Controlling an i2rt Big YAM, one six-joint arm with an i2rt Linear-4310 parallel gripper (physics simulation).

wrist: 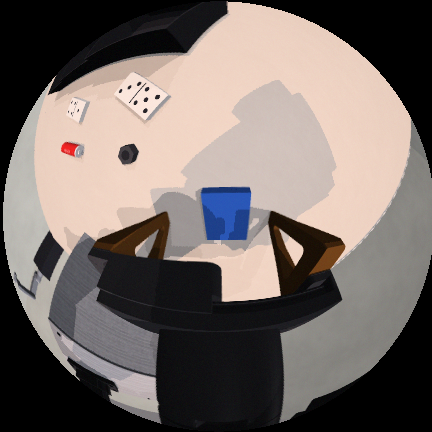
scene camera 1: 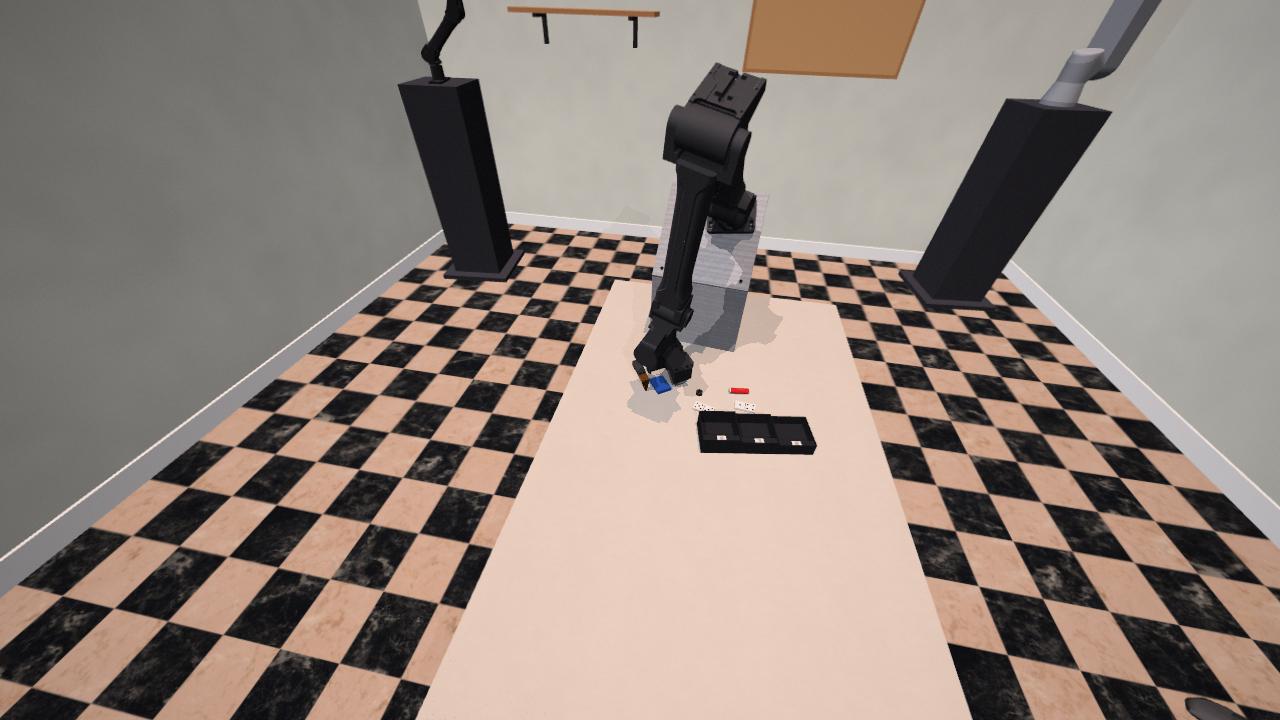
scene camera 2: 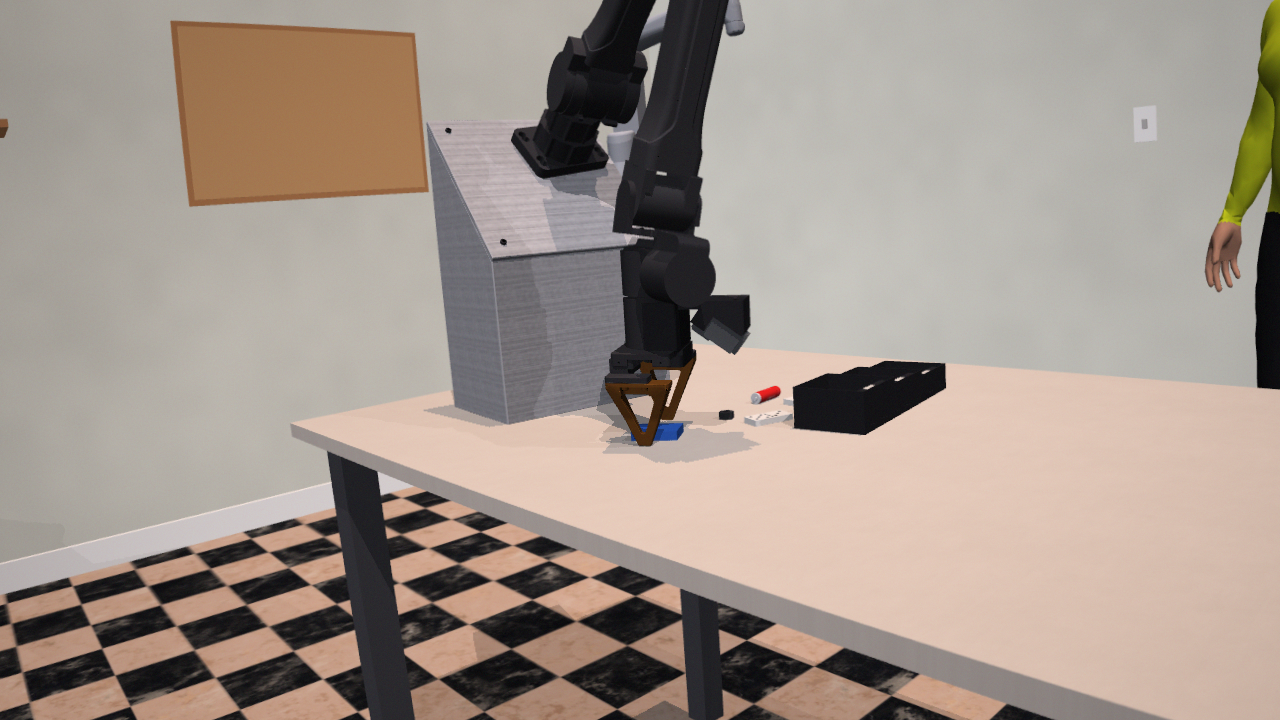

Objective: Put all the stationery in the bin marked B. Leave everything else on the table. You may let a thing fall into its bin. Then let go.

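Places are measured from the arm's base along level axes (x right, y ahead, z up), in millimetres.
Where they show: gripper, between the fingertips: (wrist: 218,216) (scene camera 1: 662,383) (scene camera 2: 656,432); arm's base, origin of its link: (scene camera 1: 731,217) (scene camera 2: 558,152).
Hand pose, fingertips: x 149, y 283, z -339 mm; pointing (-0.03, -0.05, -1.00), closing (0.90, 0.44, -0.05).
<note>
Things, the pixels of their top centre, and the offset from my fingertips. "spot": a spot on its surface instead.
- small flat blue block, centre of its top: (wrist: 226,219) (scene camera 2: 657,427) (scene camera 1: 660,383) dz +7, dx +5, dy +6 mm
- black three-compartment bin row, a spot on its surface: (wrist: 175,40) spot: dz +22, dx -89, dy +124 mm
- black hex nut, centre of its top: (wrist: 124,154) (scene camera 2: 726,411) (scene camera 1: 699,391) dz +6, dx -96, dy +25 mm
- battery, centre of its top: (scene camera 2: 765,389) (wrist: 67,150) (scene camera 1: 739,388) dz +11, dx -197, dy +11 mm
A small flat blue block (scene camera 1: 660,385) (scene camera 2: 671,431) (wrist: 227,202) lies on the table. My gripper (scene camera 2: 657,431) (wrist: 218,216) is open and points down, low over the table. Its orange-brown fingers stand on either side of the blue block, with a gap on each side in the wrist view; nothing is gripped. The black three-compartment bin row (scene camera 2: 827,411) (wrist: 175,40) stands beyond the small things. Its white labels show in scene camera 1, but their letters are too small to read, so I cannot tell which bin is B. The compartment floors are mostly hidden in the other views.
Between the block and the bins lie a black hex nut (scene camera 1: 699,392) (scene camera 2: 725,414) (wrist: 128,154), a red cylinder like a battery (scene camera 1: 739,391) (scene camera 2: 766,394) (wrist: 70,149), a domino (scene camera 2: 768,418) (wrist: 142,96) and another domino (scene camera 1: 744,406) (wrist: 76,109). The grey arm stand (scene camera 2: 554,331) is behind.
</note>
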